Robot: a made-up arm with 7 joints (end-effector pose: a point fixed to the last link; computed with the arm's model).
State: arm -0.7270 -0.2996 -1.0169 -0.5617 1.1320 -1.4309 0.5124
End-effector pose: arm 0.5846 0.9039 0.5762 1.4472 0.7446 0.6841
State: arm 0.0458 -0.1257 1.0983 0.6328 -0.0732 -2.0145 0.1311
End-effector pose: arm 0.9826 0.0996 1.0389 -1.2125 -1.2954 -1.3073
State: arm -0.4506 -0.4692 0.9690 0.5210 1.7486 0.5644 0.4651
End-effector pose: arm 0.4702 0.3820 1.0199 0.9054 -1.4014 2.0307
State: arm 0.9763 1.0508 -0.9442 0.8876 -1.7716 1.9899 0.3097
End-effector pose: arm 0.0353 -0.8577 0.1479 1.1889 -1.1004 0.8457
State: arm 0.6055 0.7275 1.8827 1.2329 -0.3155 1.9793 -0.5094
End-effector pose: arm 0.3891 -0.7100 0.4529 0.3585 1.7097 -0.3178
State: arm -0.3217 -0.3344 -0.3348 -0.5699 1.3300 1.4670 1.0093
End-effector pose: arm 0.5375 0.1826 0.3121 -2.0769 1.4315 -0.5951
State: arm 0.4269 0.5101 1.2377 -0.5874 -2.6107 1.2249 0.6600
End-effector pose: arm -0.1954 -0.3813 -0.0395 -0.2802 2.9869 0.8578
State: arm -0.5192 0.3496 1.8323 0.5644 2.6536 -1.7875 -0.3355
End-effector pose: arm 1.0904 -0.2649 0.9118 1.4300 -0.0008 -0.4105
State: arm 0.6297 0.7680 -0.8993 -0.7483 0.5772 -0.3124 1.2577
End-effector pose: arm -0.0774 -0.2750 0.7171 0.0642 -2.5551 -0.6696
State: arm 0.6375 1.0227 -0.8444 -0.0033 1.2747 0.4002 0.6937
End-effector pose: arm -0.2662 -0.4781 0.0373 -0.0505 2.8395 0.9579
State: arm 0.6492 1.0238 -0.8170 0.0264 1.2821 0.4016 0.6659
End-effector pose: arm -0.2846 -0.4801 0.0296 -0.0356 2.8658 0.9772
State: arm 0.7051 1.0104 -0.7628 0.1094 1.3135 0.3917 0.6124
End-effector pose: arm -0.3383 -0.4806 0.0064 0.0239 2.8866 1.0482
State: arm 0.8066 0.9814 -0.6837 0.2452 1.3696 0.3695 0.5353
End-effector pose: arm -0.4336 -0.4623 -0.0288 0.1426 2.8809 1.1693
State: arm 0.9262 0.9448 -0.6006 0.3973 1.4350 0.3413 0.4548
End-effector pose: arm -0.5458 -0.4113 -0.0605 0.2999 2.8344 1.2965
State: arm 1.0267 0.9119 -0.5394 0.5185 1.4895 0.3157 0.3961
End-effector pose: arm -0.6327 -0.3463 -0.0787 0.4412 2.7664 1.3833
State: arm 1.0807 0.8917 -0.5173 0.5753 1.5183 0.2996 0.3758
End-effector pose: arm -0.6699 -0.3077 -0.0868 0.5137 2.7143 1.4156
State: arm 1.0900 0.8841 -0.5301 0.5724 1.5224 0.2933 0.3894
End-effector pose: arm -0.6658 -0.3084 -0.0909 0.5146 2.6915 1.4098
